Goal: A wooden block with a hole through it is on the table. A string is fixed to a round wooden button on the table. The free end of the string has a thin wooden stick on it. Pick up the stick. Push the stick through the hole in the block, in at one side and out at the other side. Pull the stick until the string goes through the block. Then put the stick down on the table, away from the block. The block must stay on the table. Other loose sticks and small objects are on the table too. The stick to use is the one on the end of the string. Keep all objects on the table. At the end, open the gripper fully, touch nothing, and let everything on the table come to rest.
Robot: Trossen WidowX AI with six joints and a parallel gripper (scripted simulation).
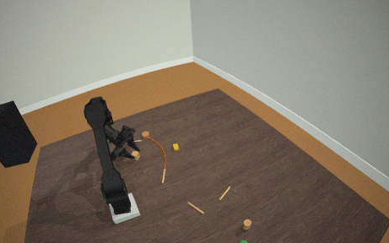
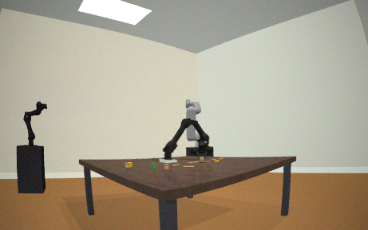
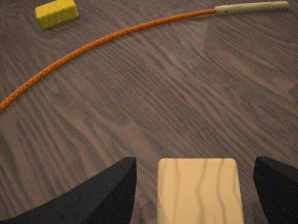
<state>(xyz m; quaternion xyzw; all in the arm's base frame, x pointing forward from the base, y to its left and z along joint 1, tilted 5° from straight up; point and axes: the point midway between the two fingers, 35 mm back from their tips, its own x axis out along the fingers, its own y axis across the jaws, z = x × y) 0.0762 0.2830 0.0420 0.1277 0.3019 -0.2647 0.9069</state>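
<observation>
Right now my gripper tip is 10 mm to the right of the wooden block, 10 mm past it and 10 mm above it. Also, from my gripper tip: wooden cylinder (480 mm to the right, 300 mm ahead, 10 mm below); then yellow block (190 mm ahead, 20 mm below, 10 mm to the left); then round wooden button (160 mm to the left, 60 mm ahead, 20 mm below).
</observation>
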